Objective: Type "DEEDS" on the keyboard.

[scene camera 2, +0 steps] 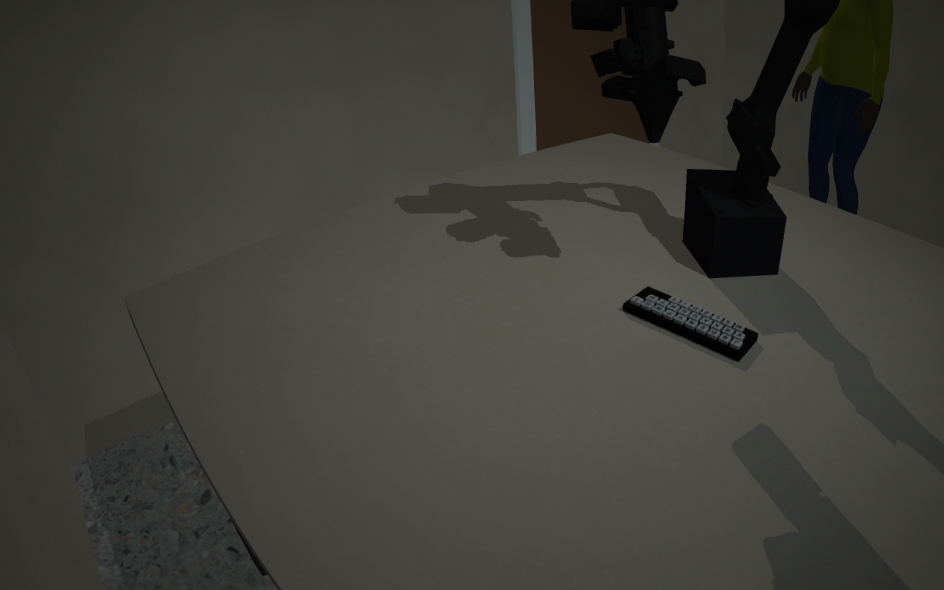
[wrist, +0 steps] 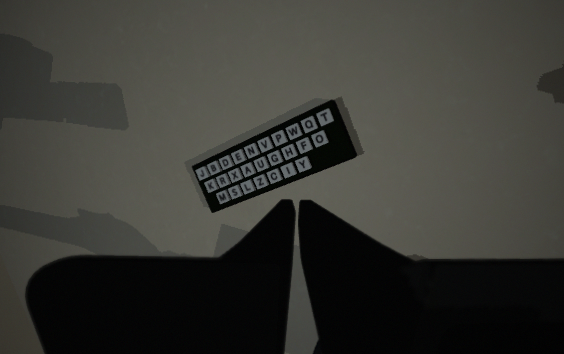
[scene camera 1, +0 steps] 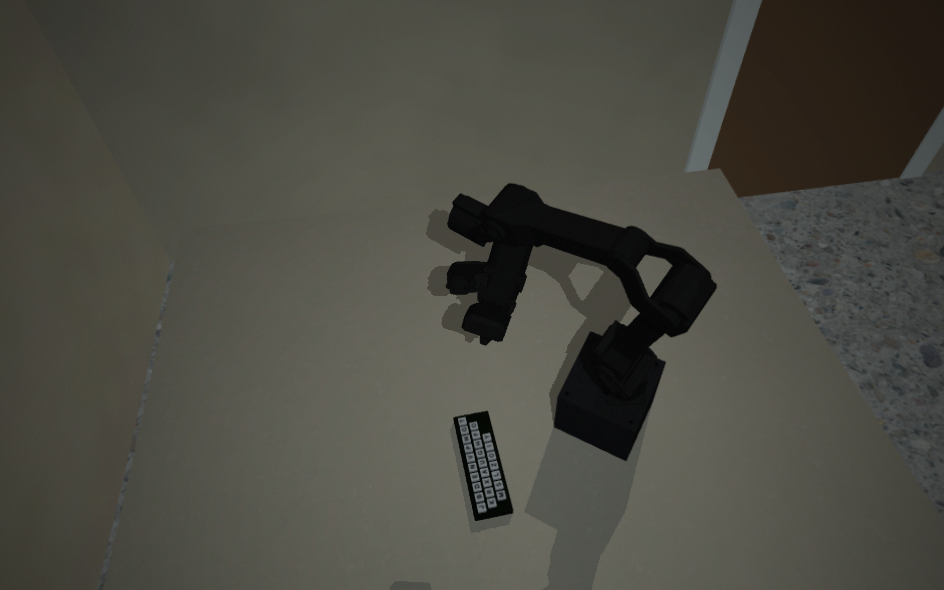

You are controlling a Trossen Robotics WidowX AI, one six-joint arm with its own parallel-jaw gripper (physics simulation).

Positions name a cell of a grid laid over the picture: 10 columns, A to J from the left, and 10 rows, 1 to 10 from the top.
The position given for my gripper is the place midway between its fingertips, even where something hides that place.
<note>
I see my gripper (scene camera 2: G3) and a black keyboard (scene camera 2: G6).
The black keyboard also shows in the wrist view (wrist: F4) and in scene camera 1 (scene camera 1: F8). My gripper shows as well in the wrist view (wrist: F6) and in scene camera 1 (scene camera 1: F6).
</note>
